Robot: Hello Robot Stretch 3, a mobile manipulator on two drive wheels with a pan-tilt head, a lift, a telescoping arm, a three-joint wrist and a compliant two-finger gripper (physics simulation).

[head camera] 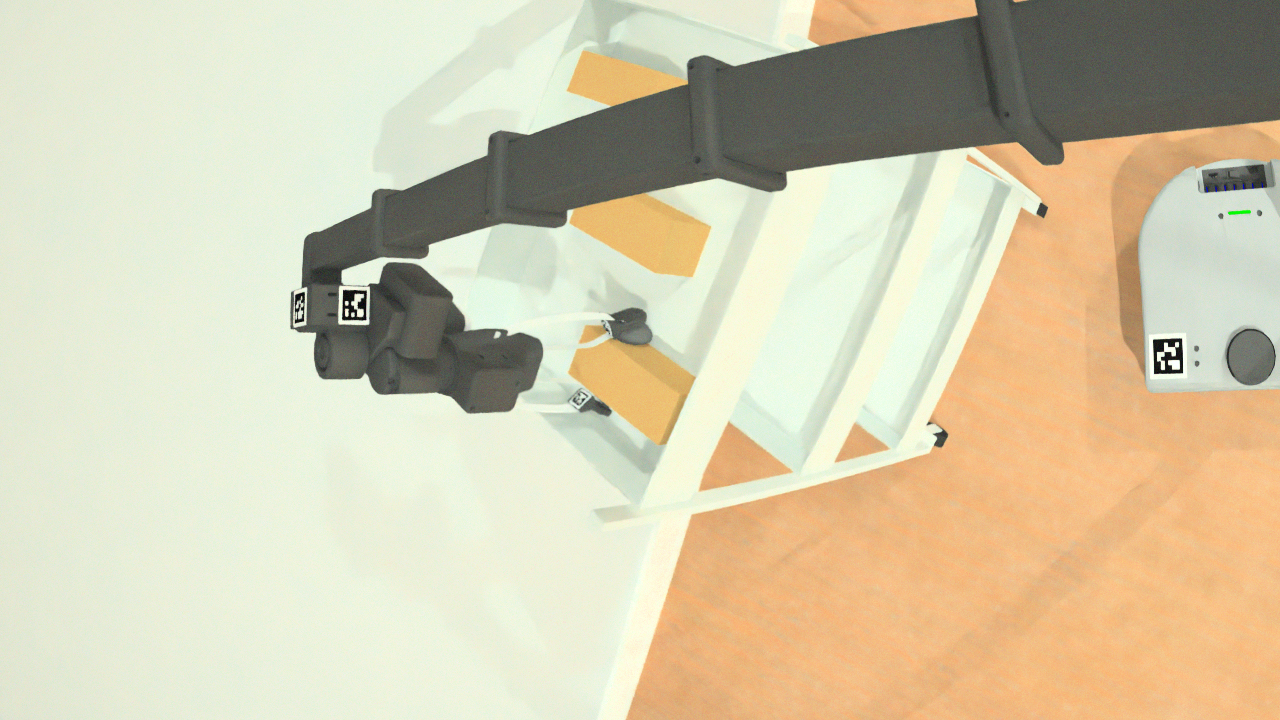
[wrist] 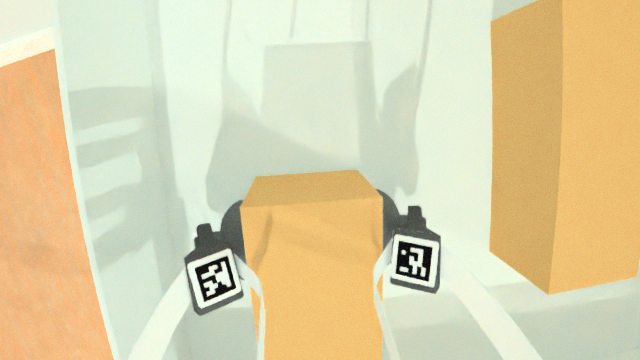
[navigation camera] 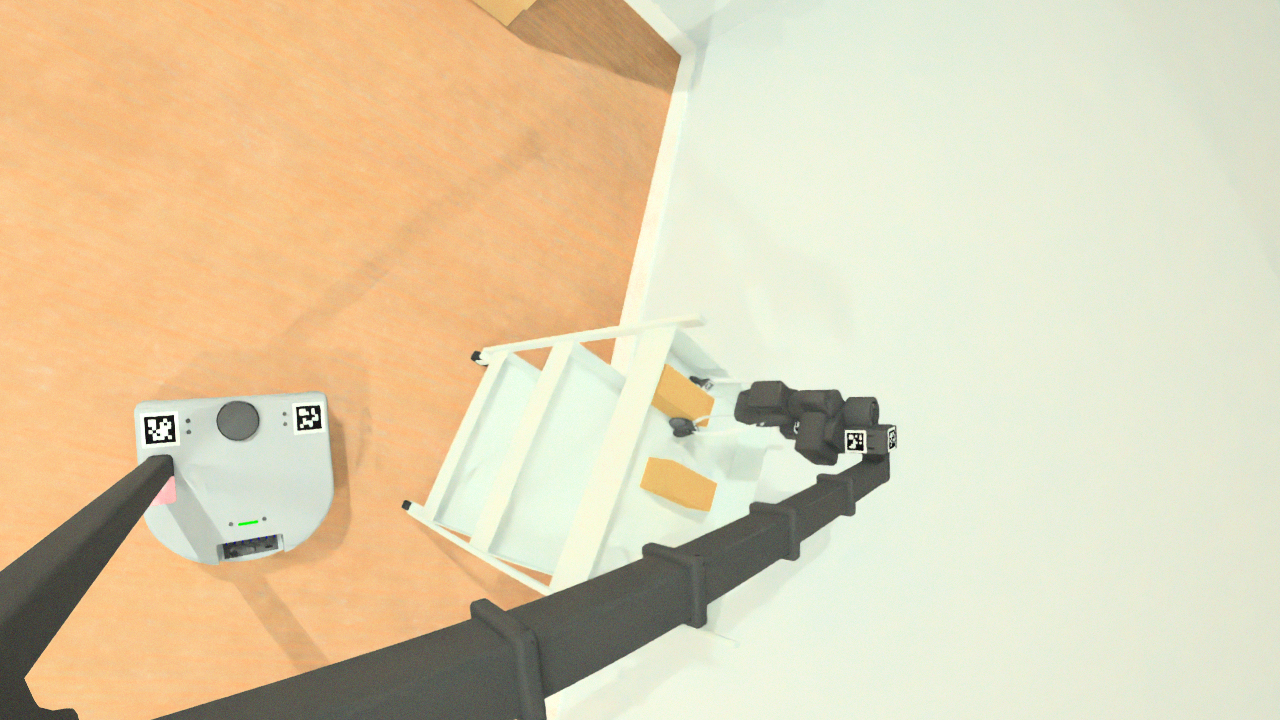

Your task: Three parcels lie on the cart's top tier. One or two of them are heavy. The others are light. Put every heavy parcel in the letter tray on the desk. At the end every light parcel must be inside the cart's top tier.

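Places are measured from the robot's base along level axes (x down, y ahead, z right), in metres.
Where they show: gripper, between the fingertips: [wrist: 309, 221]; robot's base, origin of its link: [head camera: 1247, 354] [navigation camera: 237, 418].
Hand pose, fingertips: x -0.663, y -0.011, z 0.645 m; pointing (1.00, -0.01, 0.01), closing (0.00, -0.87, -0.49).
Observation:
Things, the pixels of their top centre, and the offset from my fingertips.
- orange-yellow parcel, centre of its top: [wrist: 321, 351] [head camera: 618, 383] [navigation camera: 689, 396] dz -0.033, dx -0.056, dy +0.019 m
- second parcel, centre of its top: [wrist: 610, 149] [head camera: 618, 221] [navigation camera: 691, 487] dz -0.033, dx -0.052, dy -0.131 m
- third parcel, centre of its top: [head camera: 612, 81] dz -0.027, dx -0.052, dy -0.284 m
My gripper [head camera: 612, 367] [navigation camera: 691, 404] [wrist: 309, 221] is shut on an orange-yellow parcel [head camera: 640, 389] [navigation camera: 684, 394] [wrist: 320, 280], one finger on each long side. The held parcel is at one end of the cart's white top tier [head camera: 741, 331] [navigation camera: 617, 447] [wrist: 115, 200], within its walls; I cannot tell whether it touches the tier floor. A second parcel [head camera: 642, 234] [navigation camera: 678, 484] [wrist: 600, 150] lies beside it, apart, in the middle of the tier. A third parcel [head camera: 622, 78] lies towards the other end, partly behind my arm in the head view. The desk and the letter tray do not show.
My arm [head camera: 859, 98] [navigation camera: 608, 626] stretches across above the cart. The cart's lower tiers [head camera: 810, 358] [navigation camera: 528, 447] show on its near side. My base [head camera: 1199, 286] [navigation camera: 259, 474] stands on the wooden floor. Part of a tan object [navigation camera: 505, 7] shows at the navigation view's top edge.

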